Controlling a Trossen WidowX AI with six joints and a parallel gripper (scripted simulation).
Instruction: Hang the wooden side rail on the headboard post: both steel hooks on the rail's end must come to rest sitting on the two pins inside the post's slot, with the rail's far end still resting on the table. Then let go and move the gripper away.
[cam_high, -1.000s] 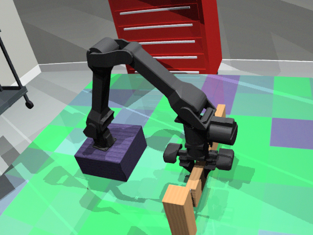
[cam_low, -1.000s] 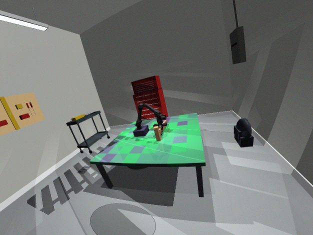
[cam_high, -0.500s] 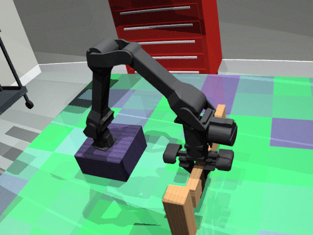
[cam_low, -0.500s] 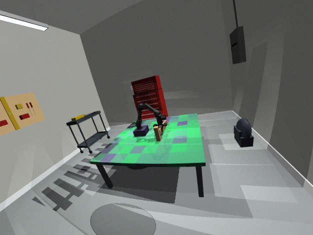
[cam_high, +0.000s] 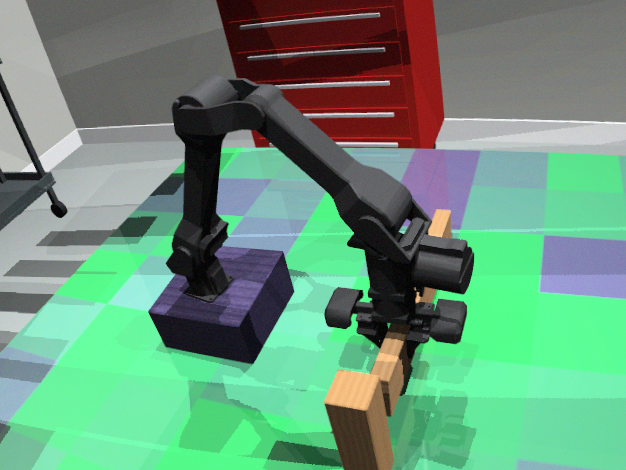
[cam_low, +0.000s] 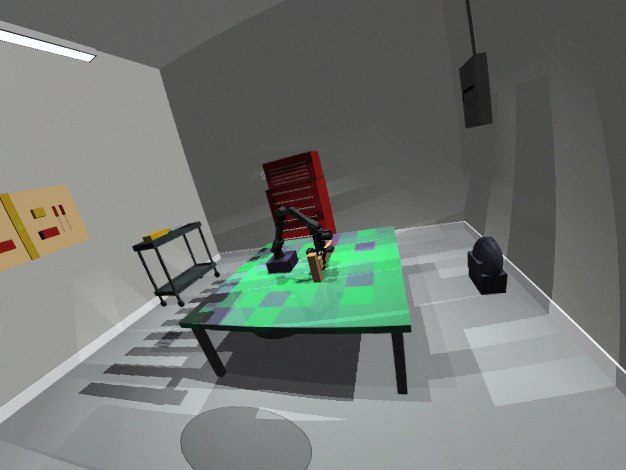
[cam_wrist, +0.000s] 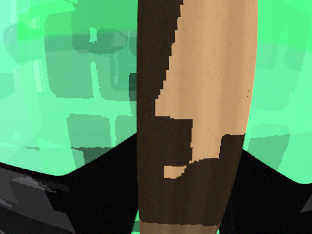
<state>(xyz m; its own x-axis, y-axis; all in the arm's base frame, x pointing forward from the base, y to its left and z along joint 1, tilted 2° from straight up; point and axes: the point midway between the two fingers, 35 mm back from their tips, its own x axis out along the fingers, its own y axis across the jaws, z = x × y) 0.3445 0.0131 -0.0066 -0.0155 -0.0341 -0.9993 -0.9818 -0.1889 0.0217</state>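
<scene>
My gripper tip is now 16 cm to the left of the wooden headboard post, 4 cm below it and 3 cm short of it.
</scene>
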